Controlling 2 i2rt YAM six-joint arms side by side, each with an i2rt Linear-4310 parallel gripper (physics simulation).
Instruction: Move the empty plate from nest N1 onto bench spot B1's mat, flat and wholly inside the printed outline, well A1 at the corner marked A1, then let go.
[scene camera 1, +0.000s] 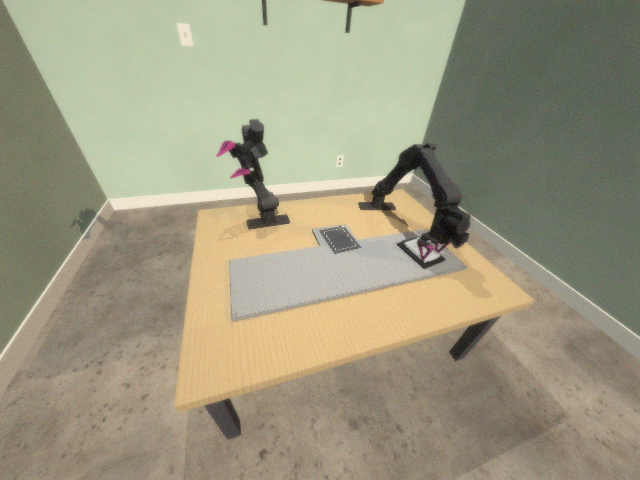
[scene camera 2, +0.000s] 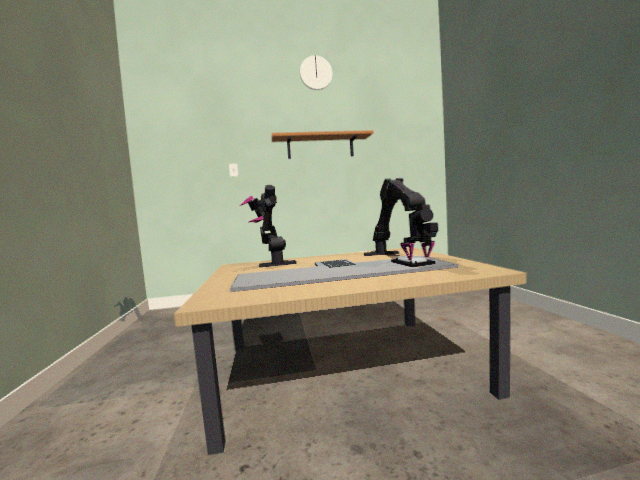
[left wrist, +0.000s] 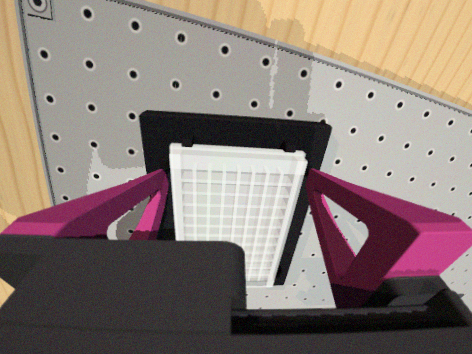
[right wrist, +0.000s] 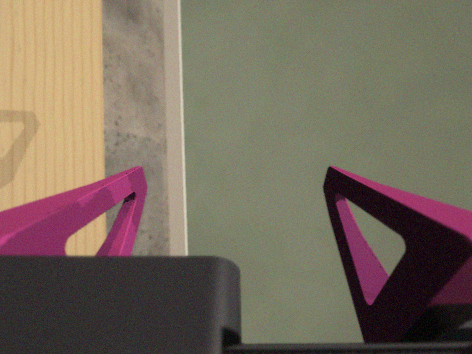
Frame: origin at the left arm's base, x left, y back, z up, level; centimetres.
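Where they show: left gripper, between the fingertips: (scene camera 1: 429, 256) (scene camera 2: 418, 259) (left wrist: 237, 177); right gripper, between the fingertips: (scene camera 1: 224, 167) (scene camera 2: 244, 213) (right wrist: 235, 176); left arm's base, origin of its link: (scene camera 1: 376, 206) (scene camera 2: 381, 253); right arm's base, origin of its link: (scene camera 1: 268, 222) (scene camera 2: 277, 264).
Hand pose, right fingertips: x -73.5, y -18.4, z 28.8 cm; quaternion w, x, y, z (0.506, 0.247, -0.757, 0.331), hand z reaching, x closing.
Each offset is from my right fingertips to the top centre of the thing. Level surfaces: height alone.
The white gridded plate {dx +81.2, dy -21.9, dz -24.9 cm} (scene camera 1: 413, 244) (left wrist: 232, 200) lies flat in a black nest frame {dx +81.2, dy -21.8, dz -25.4 cm} (scene camera 1: 424, 264) (scene camera 2: 421, 263) (left wrist: 235, 130) at the right end of the grey board. My left gripper (scene camera 1: 432, 253) (scene camera 2: 419, 256) (left wrist: 237, 177) is open over the plate, pointing down, with one finger at each long side; the plate's near end is partly hidden by the gripper body in the left wrist view. The dark mat {dz -27.4 cm} (scene camera 1: 338, 239) (scene camera 2: 338, 263) with a dashed white outline lies left of the nest in the scene views. My right gripper (scene camera 1: 224, 166) (scene camera 2: 245, 213) (right wrist: 235, 176) is open and empty, raised high at the left. Corner marks are too small to read.
The grey perforated board {dz -27.5 cm} (scene camera 1: 294, 281) (scene camera 2: 289, 279) (left wrist: 215, 65) runs along the wooden table {dz -28.8 cm} (scene camera 1: 310, 335) (scene camera 2: 361, 290). The arm bases stand at the table's back. A wooden shelf (scene camera 2: 320, 136) hangs on the back wall, well above the arms.
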